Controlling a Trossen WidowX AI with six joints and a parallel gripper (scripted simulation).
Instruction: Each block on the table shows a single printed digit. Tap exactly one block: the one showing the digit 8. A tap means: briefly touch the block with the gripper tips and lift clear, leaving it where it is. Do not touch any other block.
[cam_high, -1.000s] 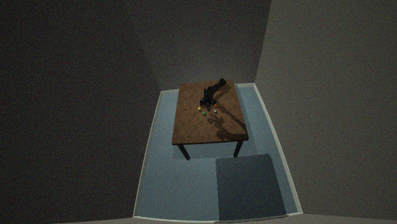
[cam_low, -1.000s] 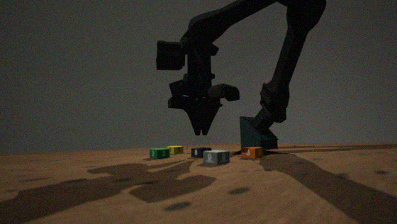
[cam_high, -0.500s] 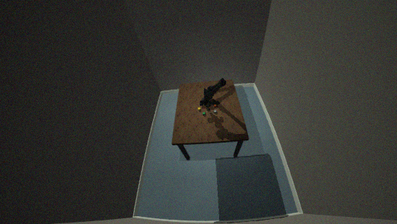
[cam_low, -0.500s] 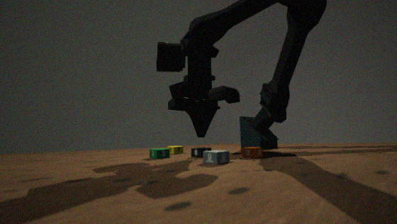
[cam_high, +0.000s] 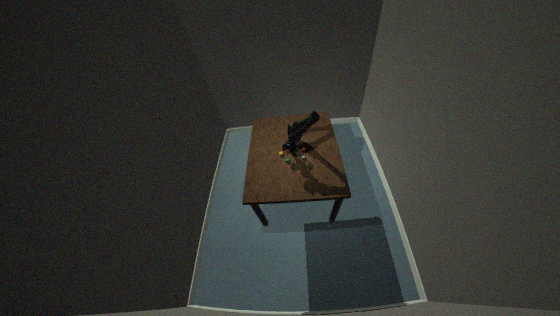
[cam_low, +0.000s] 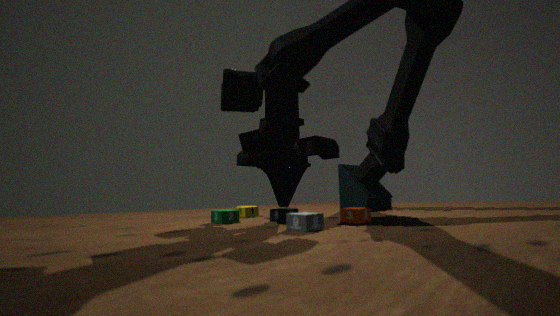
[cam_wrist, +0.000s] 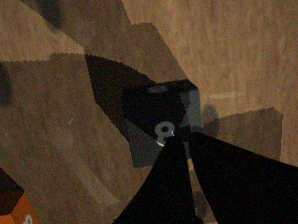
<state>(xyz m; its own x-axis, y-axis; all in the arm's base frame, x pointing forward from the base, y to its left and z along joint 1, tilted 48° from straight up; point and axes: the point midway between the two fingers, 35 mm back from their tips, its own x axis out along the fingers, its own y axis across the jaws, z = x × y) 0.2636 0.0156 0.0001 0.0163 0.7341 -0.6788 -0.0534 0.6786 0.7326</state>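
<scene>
The grey block is 10 cm to the left of my gripper tip, 5 cm ahead of it and 1 cm below it.
</scene>
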